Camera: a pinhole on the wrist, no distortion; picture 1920 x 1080 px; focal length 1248.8 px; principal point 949.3 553.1 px. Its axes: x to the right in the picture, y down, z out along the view. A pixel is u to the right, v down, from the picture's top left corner.
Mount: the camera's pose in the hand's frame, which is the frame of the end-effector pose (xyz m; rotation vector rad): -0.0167 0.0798 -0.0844 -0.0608 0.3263 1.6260
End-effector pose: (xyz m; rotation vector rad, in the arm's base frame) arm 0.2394 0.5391 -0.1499 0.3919 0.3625 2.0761
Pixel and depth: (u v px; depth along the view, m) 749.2 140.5 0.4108
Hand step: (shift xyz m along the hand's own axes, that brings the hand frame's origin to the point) 0.1870 0.1235 0.3005
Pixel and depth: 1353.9 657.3 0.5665
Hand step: 0.0096 0.3948 0.4225
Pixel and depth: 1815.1 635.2 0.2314
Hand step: -0.0094 0.2914 0.1019
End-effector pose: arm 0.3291 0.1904 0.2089 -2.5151 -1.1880 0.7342
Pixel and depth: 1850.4 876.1 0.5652
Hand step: -0.1075 0.6070 0.3857
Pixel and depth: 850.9 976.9 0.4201
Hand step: -0.0882 0.1446 0.3499
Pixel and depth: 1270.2 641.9 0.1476
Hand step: -0.0072 0.1524 0.0497
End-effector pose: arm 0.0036 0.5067 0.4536 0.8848 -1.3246 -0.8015
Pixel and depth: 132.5 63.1 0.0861
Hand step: 0.0349 0.0481 0.0053
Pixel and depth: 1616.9 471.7 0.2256
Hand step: 0.0226 0.2528 0.1005
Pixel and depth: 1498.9 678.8 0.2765
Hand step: -0.0113 0.2644 0.1563
